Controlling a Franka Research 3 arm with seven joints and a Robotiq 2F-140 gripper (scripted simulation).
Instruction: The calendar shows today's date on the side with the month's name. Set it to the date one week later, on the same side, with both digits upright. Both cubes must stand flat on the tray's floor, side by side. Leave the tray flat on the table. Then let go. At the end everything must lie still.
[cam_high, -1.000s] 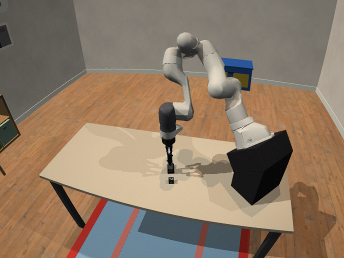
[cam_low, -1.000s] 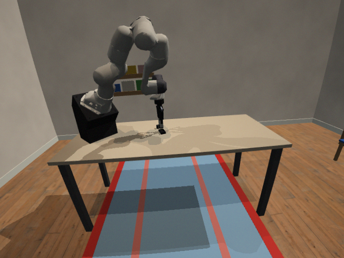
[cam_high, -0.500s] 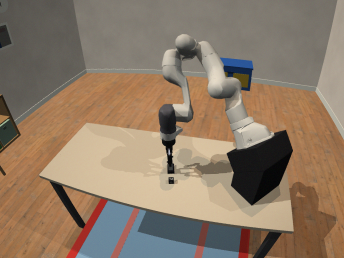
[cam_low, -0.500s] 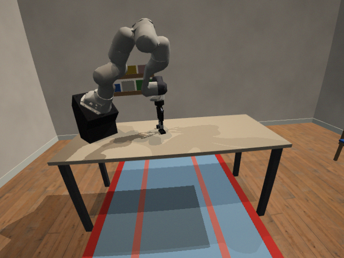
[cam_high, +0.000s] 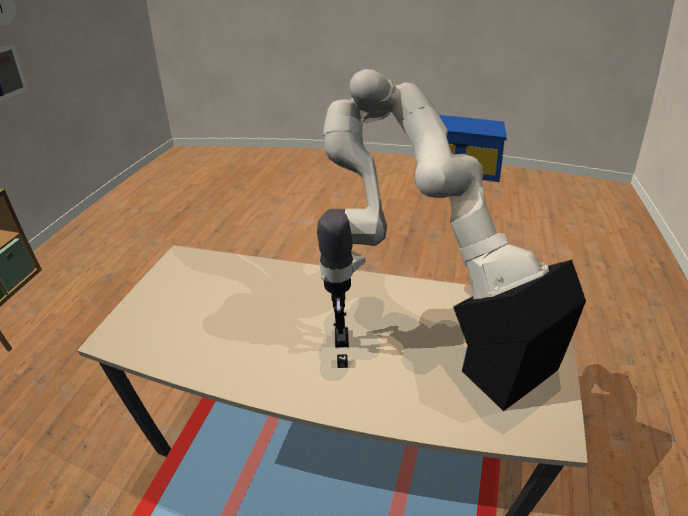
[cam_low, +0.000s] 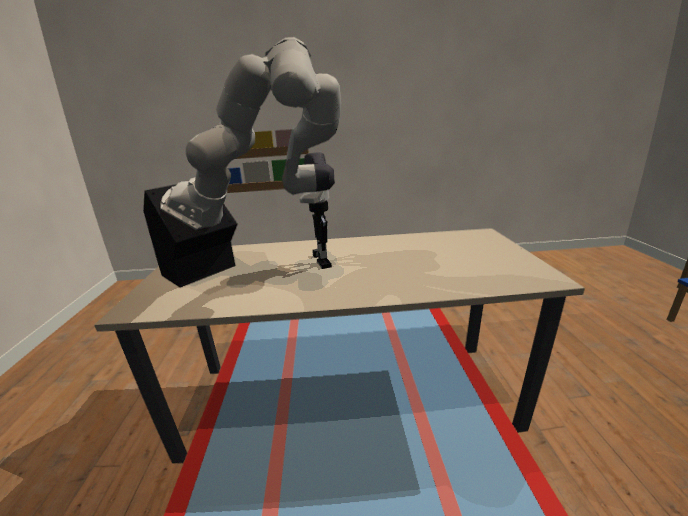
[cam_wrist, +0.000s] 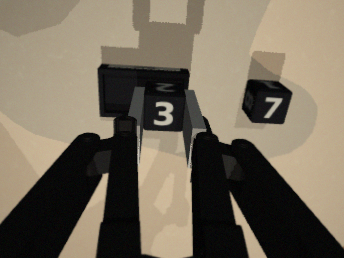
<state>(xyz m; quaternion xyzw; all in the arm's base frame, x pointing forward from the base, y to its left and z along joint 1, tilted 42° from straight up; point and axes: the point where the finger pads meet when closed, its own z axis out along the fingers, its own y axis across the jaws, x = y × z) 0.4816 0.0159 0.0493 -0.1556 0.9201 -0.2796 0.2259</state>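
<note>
My hand is 2 cm to the left of the black tray and 6 cm above it.
</note>
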